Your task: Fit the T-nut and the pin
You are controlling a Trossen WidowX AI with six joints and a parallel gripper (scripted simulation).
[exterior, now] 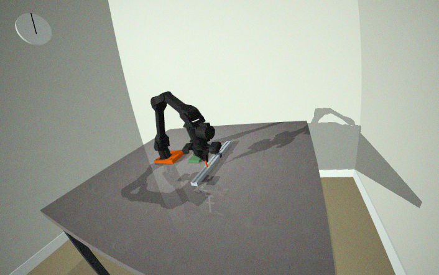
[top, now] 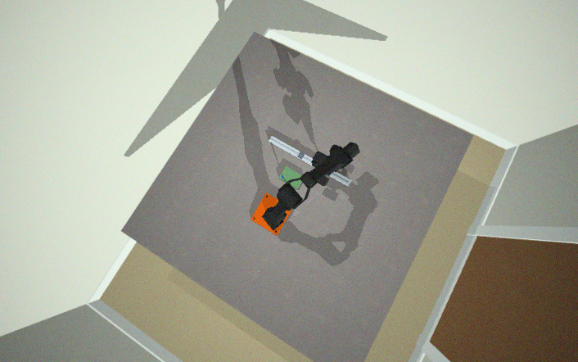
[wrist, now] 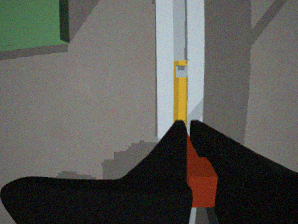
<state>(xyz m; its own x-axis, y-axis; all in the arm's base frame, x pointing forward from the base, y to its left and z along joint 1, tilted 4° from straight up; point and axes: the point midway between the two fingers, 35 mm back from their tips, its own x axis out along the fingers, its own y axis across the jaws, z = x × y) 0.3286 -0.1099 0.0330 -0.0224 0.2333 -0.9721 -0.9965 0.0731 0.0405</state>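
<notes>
My gripper tip is 1 cm short of the aluminum rail, 11 cm to the right of it and 3 cm above it. The rest, counted from my gripper tip: blue pin 13 cm behind, 16 cm to the left, 1 cm below; green tray 12 cm behind, 14 cm to the left, 3 cm below; brass T-nut 1 cm to the left.
</notes>
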